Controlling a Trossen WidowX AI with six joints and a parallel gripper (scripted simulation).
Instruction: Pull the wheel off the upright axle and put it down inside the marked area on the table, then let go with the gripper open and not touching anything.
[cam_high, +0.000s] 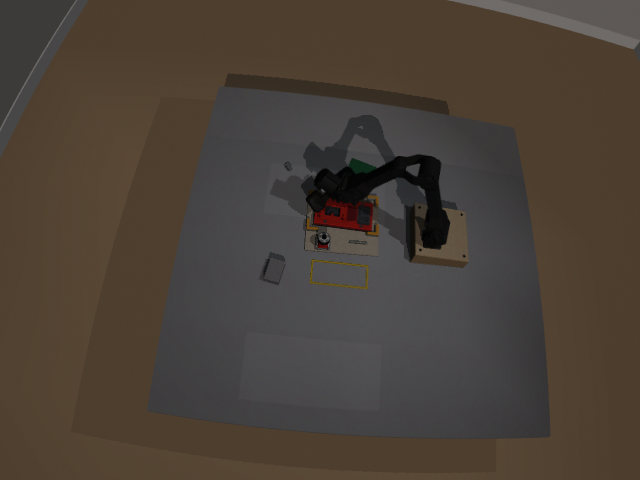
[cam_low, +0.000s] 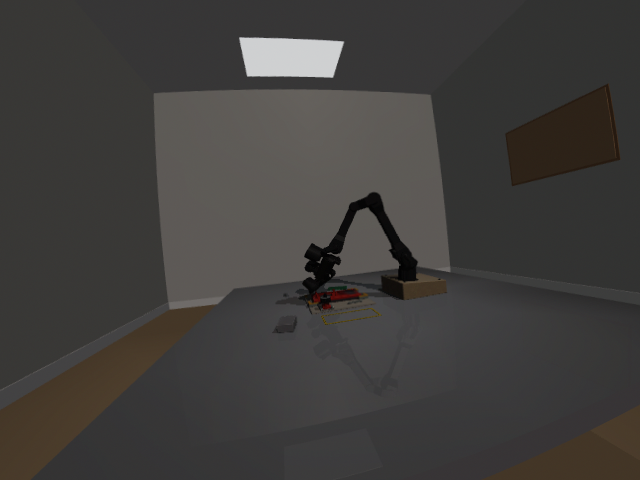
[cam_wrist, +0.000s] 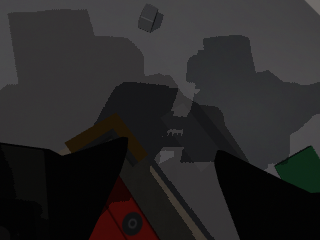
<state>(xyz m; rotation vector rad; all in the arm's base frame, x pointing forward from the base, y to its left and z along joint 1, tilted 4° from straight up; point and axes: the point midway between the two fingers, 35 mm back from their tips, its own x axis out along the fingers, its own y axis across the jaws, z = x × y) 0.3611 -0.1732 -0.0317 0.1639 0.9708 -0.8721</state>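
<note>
Right now my gripper tip is 1 cm past the dark grey wheel, 21 cm to the right of it and 1 cm below it. Round my gripper tip: upright axle 1 cm behind, 21 cm to the left; green tile 14 cm behind, 11 cm to the right, 3 cm below; small grey block 14 cm ahead, 32 cm to the left, 2 cm below.
</note>
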